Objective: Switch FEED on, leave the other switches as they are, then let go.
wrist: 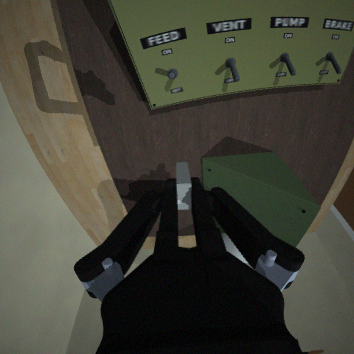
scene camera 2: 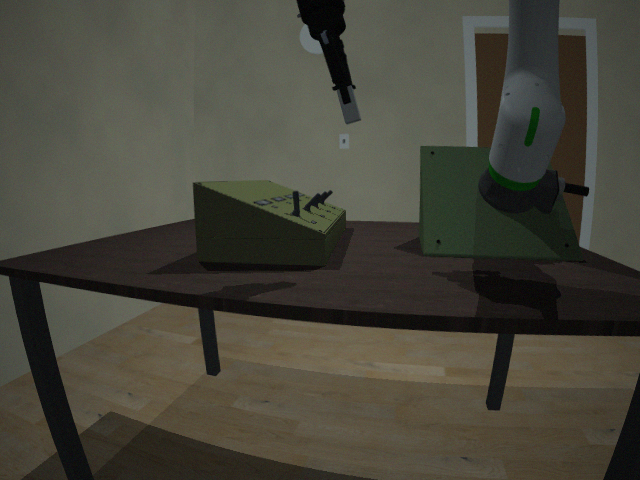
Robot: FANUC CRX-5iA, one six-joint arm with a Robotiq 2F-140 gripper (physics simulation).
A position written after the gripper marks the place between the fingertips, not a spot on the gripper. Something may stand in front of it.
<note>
In view: the gripper [scene camera 2: 353,121] and a switch box [wrist: 197,48].
The gripper also shows in the wrist view [wrist: 181,171].
</note>
